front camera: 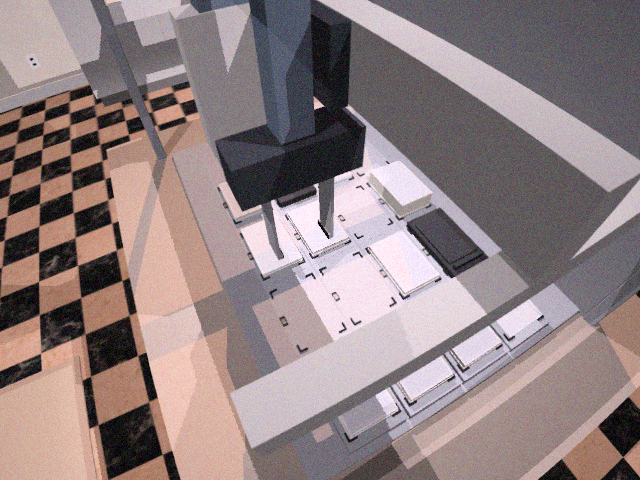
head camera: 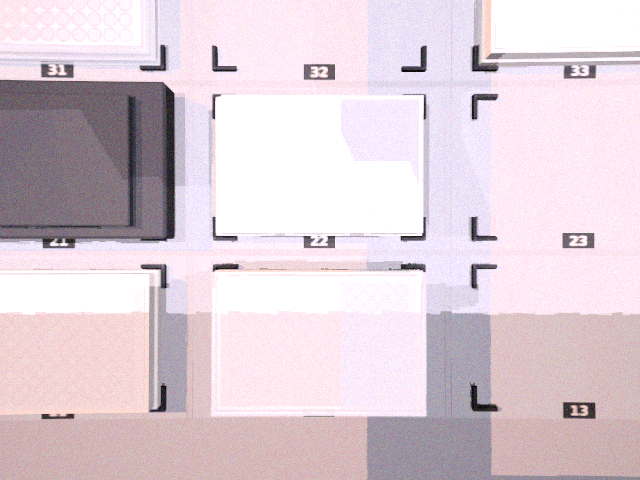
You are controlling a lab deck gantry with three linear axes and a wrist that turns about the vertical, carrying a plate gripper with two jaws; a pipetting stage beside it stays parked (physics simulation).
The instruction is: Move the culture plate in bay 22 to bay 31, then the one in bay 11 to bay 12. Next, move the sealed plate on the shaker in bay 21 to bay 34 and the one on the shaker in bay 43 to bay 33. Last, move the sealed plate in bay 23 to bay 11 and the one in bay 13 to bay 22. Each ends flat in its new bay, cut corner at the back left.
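Places are measured from the robot's base along level axes (x ahead, y left, z up), in centimetres.
Where they show: gripper, fingertip midpoint: (front camera: 301,240); robot's base at its link origin: (front camera: 219,188).
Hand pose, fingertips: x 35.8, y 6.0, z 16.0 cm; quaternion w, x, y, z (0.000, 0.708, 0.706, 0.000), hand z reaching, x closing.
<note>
Things, the pixels of their centre, and the offset from my fingertips. "spot": a spot on its surface instead.
- bright plate at the middle of its body: (head camera: 319,166) (front camera: 316,226) dx -13.0, dy +9.0, dz -15.3 cm
- welled plate at a spot on its surface: (head camera: 77,25) spot: dx -27.2, dy +17.0, dz -14.6 cm
- white plate at the middle of its body: (front camera: 402,261) dx +3.4, dy +19.7, dz -15.3 cm
- bay 21 at the middle of its body: (head camera: 32,160) (front camera: 284,177) dx -29.8, dy +9.1, dz -14.5 cm
- bay 43 at the middle of its body: (front camera: 446,240) dx +3.8, dy +30.5, dz -14.5 cm
- tall white box at the middle of its body: (front camera: 399,188) dx -13.0, dy +30.4, dz -13.9 cm
My gripper (front camera: 303,246) hangs over the deck around bays 12 and 22, its jaws apart with no plate between them; the jaws do not show in the head view. A bright plate (front camera: 310,219) (head camera: 289,165) lies flat in bay 22. A plate (front camera: 263,245) (head camera: 289,356) lies in bay 12, another plate (front camera: 235,205) (head camera: 72,356) in bay 11. A welled plate (head camera: 77,25) is in bay 31. A white plate (front camera: 405,263) (head camera: 563,28) is in bay 33. Bays 13 and 23 hold no plate. Bay 34's label is not visible. Glare hides the cut corners.
Dark shakers stand in bay 21 (front camera: 296,196) (head camera: 62,165) and bay 43 (front camera: 447,240). A tall white box (front camera: 400,186) stands beyond bay 32. A pale rail (front camera: 361,372) crosses the front, with several plates showing past it, including this one (front camera: 475,348).
</note>
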